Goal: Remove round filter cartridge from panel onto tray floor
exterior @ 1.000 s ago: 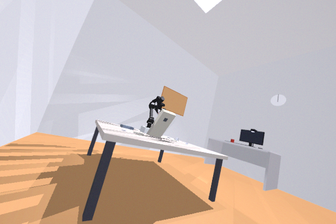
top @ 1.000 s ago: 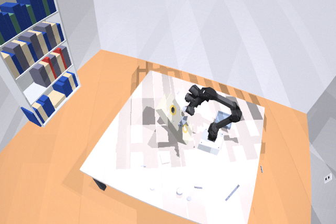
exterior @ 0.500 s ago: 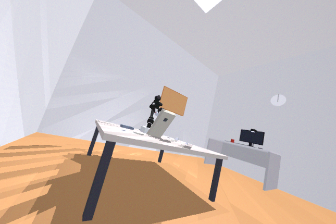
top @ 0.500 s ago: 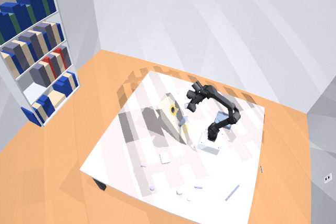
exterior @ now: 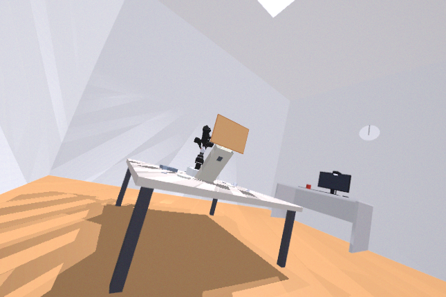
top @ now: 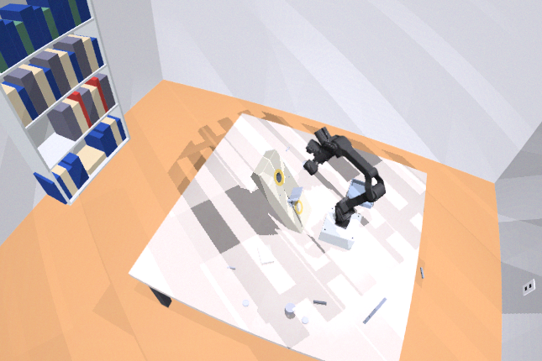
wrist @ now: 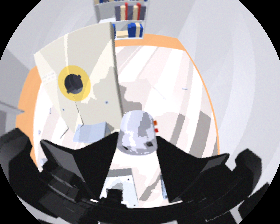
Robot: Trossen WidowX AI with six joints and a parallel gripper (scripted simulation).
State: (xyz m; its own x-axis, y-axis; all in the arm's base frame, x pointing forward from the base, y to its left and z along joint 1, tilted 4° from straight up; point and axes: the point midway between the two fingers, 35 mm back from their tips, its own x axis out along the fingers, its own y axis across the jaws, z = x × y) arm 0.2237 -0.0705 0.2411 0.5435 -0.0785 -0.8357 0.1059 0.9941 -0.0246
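Now: the blue-grey tray 280 mm behind my gripper tip, 210 mm to the right of it and 270 mm below it. From my gripper tip the other things lie so: round filter cartridge right at my gripper tip; service panel 60 mm ahead, 120 mm to the left, 100 mm below.
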